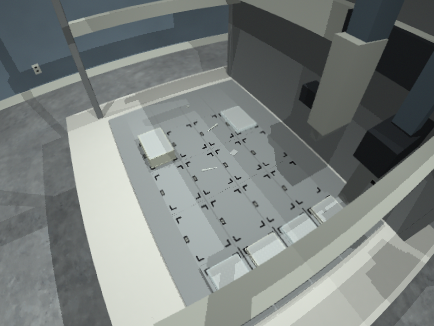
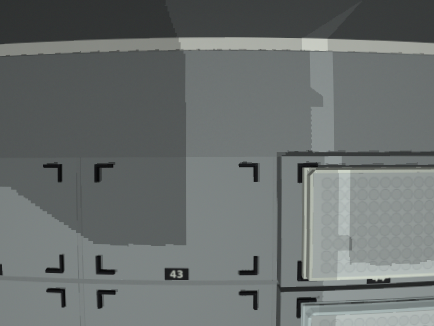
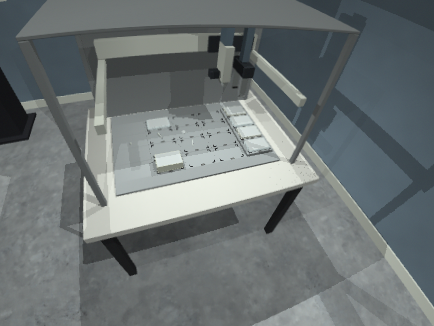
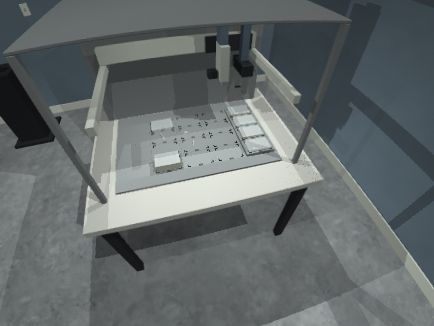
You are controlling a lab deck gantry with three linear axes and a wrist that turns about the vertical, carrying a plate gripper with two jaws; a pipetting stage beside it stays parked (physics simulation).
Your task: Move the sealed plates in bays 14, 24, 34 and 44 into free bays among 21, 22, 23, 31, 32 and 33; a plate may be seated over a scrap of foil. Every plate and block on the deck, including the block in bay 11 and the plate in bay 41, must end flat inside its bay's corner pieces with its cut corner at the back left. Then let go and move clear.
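Frame: origin at the robot's base, x ahead, y left, z up, level; metres.
Seen in the pictures: gripper, fingertip midpoint: (image 1: 358, 190) (image 3: 237, 92) (image 4: 240, 91); robot's base at its link origin: (image 1: 140, 144) (image 3: 157, 173) (image 4: 156, 172).
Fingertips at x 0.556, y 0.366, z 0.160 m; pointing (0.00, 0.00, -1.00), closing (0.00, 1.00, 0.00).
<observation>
Offsets run from my fingertips to a thing's top centre. "spot": to the spot under its first point.
Sealed plates stand in the right column: bay 14 {spot: dx -0.031, dy -0.322, dz -0.131 m} (image 1: 229, 272) (image 3: 257, 145), bay 24 {spot: dx -0.033, dy -0.217, dz -0.131 m} (image 1: 266, 249) (image 3: 248, 131), bay 34 {spot: dx -0.032, dy -0.115, dz -0.131 m} (image 1: 298, 229) (image 2: 375, 319) and bay 44 {spot: dx -0.032, dy -0.005, dz -0.131 m} (image 1: 327, 209) (image 2: 385, 220). The bay 44 plate's cut corner shows at the back left. A tall pale block {dx -0.492, dy -0.323, dz -0.118 m} (image 1: 156, 142) (image 3: 168, 160) stands in bay 11, a low plate {dx -0.492, dy -0.002, dz -0.146 m} (image 1: 239, 118) (image 3: 158, 123) in bay 41; their cut corners are too small to tell. Foil scraps {dx -0.499, dy -0.109, dz -0.152 m} (image 1: 212, 127) {dx -0.360, dy -0.104, dz -0.159 m} (image 1: 233, 152) {dx -0.336, dy -0.207, dz -0.152 m} (image 1: 209, 169) lie around bays 31, 32 and 22. My gripper (image 3: 234, 87) (image 4: 237, 86) hangs high at the back right, clear of the plates; its jaw opening is unclear.
The parked pipetting stage (image 1: 345, 82) (image 3: 226, 65) (image 4: 223, 64) hangs high left of the black wrist block (image 3: 244, 67). Low black corner pieces mark the bays, including bay 43 {spot: dx -0.164, dy -0.048, dz -0.160 m} (image 2: 176, 274). Posts (image 3: 62, 120) and side rails (image 3: 101, 95) bound the deck.
</observation>
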